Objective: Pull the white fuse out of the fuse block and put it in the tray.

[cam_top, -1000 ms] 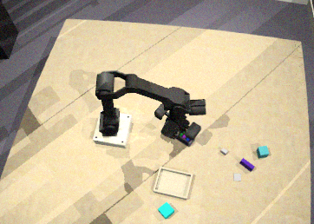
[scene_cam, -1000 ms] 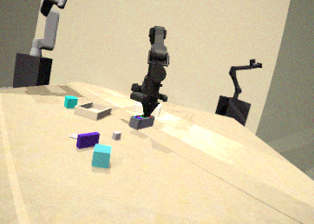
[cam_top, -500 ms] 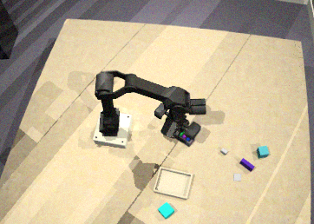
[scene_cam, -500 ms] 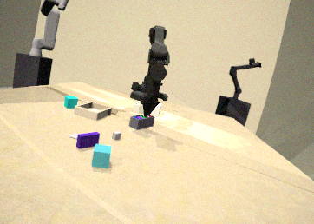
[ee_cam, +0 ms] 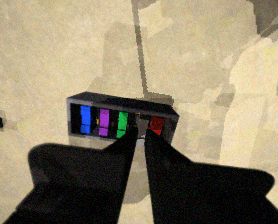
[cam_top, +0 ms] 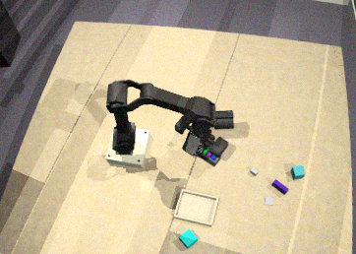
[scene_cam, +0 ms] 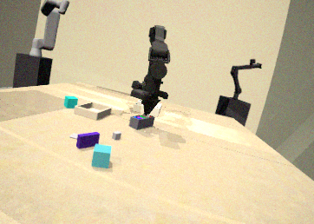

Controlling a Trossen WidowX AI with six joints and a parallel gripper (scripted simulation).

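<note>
Now: the beige tray 22 cm to the right of my gripper tip, 4 cm below it and 2 cm behind it. From my gripper tip the other things lie so: white fuse (1 cm below); purple block (28 cm ahead, 15 cm to the right, 3 cm below); cyan cube (33 cm to the right, 4 cm behind, 2 cm below).
</note>
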